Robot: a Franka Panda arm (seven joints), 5 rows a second.
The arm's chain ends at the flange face. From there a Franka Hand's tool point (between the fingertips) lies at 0.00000 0.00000 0.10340 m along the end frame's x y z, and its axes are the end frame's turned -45 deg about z.
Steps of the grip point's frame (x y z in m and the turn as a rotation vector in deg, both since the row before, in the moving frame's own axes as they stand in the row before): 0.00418 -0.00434 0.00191 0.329 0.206 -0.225; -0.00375 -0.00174 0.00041 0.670 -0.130 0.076; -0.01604 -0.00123 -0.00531 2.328 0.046 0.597; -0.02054 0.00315 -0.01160 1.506 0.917 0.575
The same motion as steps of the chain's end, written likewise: 0.00005 -0.00534 0.00191 0.378 -0.087 -0.225; -0.00286 0.00211 0.00042 0.382 -0.566 0.076; -0.00932 0.01352 -0.00522 1.679 -1.614 0.597; -0.01156 0.01985 -0.01155 1.713 -0.416 0.575
